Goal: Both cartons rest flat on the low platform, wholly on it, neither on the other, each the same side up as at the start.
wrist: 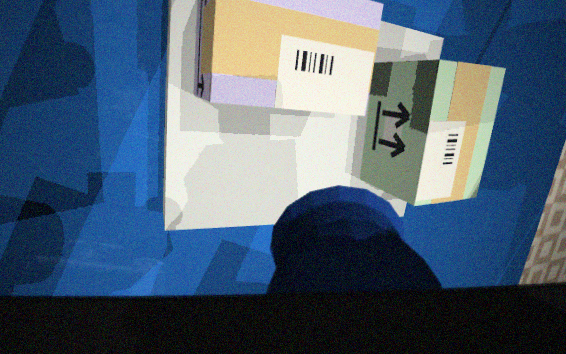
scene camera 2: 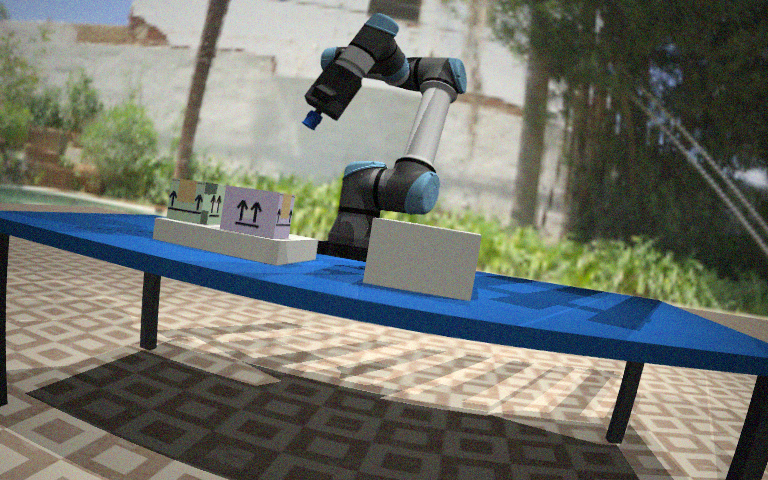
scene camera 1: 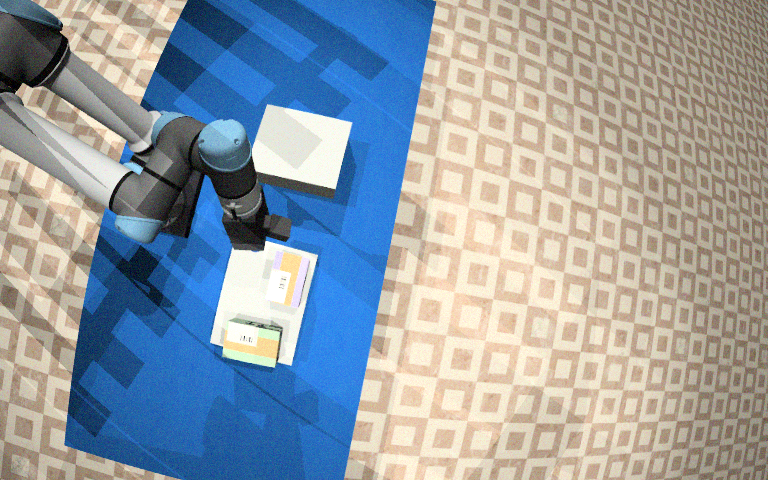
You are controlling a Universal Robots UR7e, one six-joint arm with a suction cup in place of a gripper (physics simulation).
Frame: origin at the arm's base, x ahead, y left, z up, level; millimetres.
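Seen in the pictures: hand, tool point: (wrist: 337,247) (scene camera 2: 308,126); arm's base, link origin: (scene camera 2: 354,244).
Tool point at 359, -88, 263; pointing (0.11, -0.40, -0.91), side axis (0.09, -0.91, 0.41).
Note:
Offsets run from my tool point to a thing's middle, as dx, dy, dz.
The low white platform {-3, -130, -271} (scene camera 1: 243,285) (scene camera 2: 226,244) (wrist: 240,175) lies on the blue table. The purple-and-orange carton {+64, -61, -201} (scene camera 1: 289,277) (scene camera 2: 249,209) (wrist: 245,50) rests flat on it, arrows up. The green-and-orange carton {-5, -242, -200} (scene camera 1: 263,348) (scene camera 2: 185,204) (wrist: 470,97) also sits flat and arrows up on the platform, apart from the purple one. Its top shows past the platform's edge in scene camera 1; its base line there is hidden. My gripper, a blue suction cup (scene camera 2: 311,120) (wrist: 337,215), is off and bare, high above the table; scene camera 1 mostly hides it behind the wrist.
A taller white block {+27, +299, -235} (scene camera 1: 311,147) (scene camera 2: 421,260) stands on the blue table (scene camera 1: 362,271) (scene camera 2: 339,314), apart from the platform. The arm's base is on the table behind it in scene camera 2. Patterned floor surrounds the table.

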